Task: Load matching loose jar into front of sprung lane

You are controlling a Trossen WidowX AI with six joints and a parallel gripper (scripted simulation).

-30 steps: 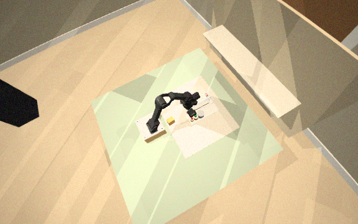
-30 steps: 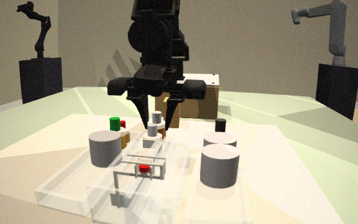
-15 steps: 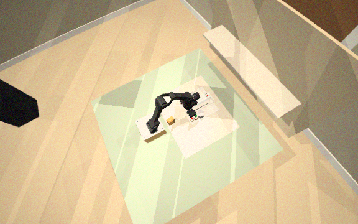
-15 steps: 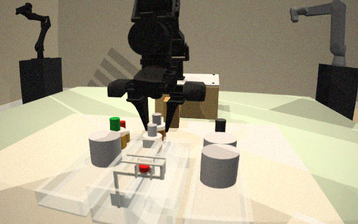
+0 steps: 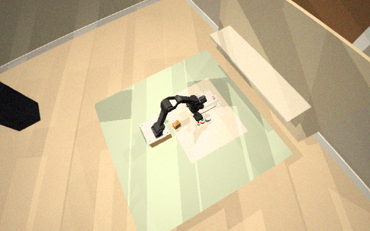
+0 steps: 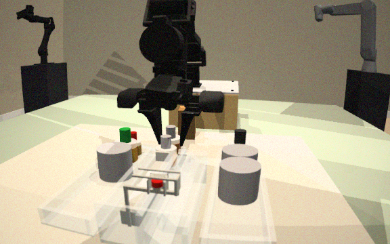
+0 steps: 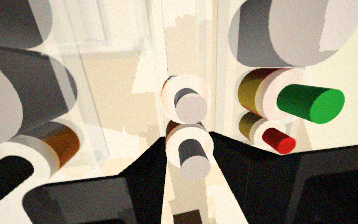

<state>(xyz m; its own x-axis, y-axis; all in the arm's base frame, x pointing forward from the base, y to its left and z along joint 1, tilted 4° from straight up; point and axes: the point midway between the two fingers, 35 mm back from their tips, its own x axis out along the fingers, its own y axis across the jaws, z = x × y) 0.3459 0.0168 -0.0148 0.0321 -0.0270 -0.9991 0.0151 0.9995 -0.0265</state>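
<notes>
Right now the clear pusher lane is 140 mm ahead of my gripper tip, 20 mm to the left of it and 20 mm below it. From my gripper tip the other things lie so: red knob (220 mm ahead, 30 mm to the left, 30 mm above); small brown box (180 mm behind).
</notes>
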